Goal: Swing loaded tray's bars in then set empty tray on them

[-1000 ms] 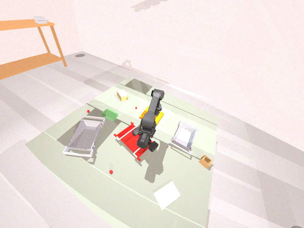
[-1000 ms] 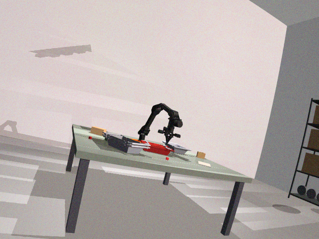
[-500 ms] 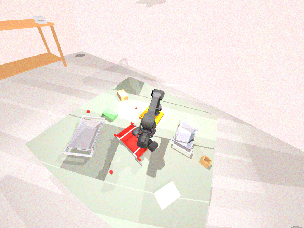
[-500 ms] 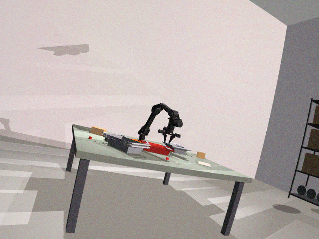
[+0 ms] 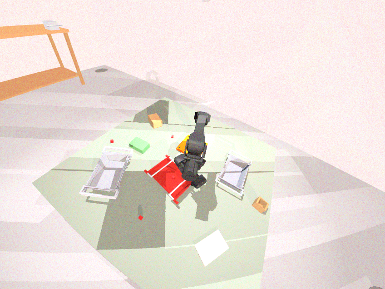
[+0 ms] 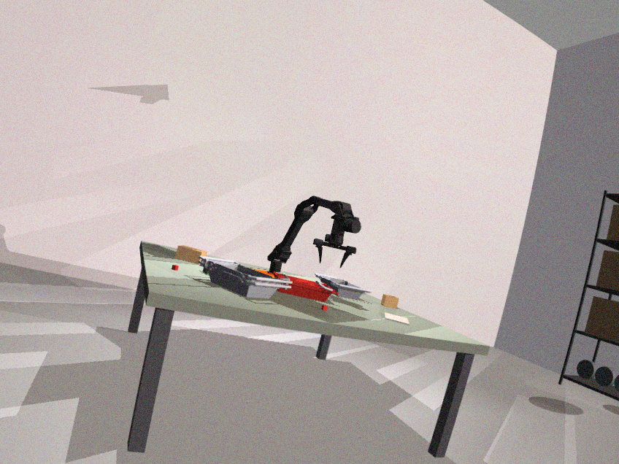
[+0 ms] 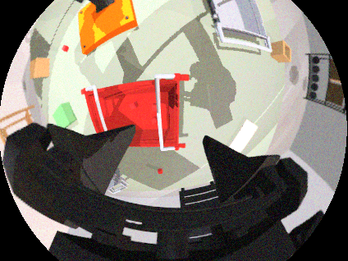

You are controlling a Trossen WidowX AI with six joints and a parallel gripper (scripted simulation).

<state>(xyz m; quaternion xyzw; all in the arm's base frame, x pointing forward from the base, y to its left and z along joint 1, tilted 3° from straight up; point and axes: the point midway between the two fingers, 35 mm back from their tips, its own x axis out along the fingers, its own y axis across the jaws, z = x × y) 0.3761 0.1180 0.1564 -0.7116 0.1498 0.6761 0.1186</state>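
The grey tray is 30 cm behind my gripper tip, 23 cm to the left of it and 11 cm below it. Round my gripper tip: white sheet 28 cm to the left, 18 cm ahead, 15 cm below; green block 44 cm to the right, 13 cm below, 10 cm behind; red block 14 cm below, 10 cm to the right, 3 cm behind.
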